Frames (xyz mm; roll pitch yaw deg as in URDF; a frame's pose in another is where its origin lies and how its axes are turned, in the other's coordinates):
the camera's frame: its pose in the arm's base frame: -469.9 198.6 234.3 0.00 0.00 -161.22
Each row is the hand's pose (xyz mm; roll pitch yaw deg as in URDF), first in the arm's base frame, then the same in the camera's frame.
Working: the arm's base frame: its pose in the camera's frame: -380.9 339.3 -234.3 0.00 0.00 161.22

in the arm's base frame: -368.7 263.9 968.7 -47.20 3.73 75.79
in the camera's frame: -116.8 -29.2 734.4 -47.20 3.73 -122.99
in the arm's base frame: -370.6 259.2 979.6 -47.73 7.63 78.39
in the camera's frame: -113.5 -25.4 745.3 -47.73 7.63 -120.39
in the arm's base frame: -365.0 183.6 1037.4 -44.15 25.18 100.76
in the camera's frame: -94.5 48.0 803.1 -44.15 25.18 -98.02
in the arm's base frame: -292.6 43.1 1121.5 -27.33 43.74 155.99
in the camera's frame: -117.8 204.3 887.2 -27.33 43.74 -42.79
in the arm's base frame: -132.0 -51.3 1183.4 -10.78 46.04 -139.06
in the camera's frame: -239.5 345.4 949.1 -10.78 46.04 22.16
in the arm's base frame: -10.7 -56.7 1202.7 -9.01 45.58 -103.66
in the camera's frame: -352.6 389.5 968.4 -9.01 45.58 57.56
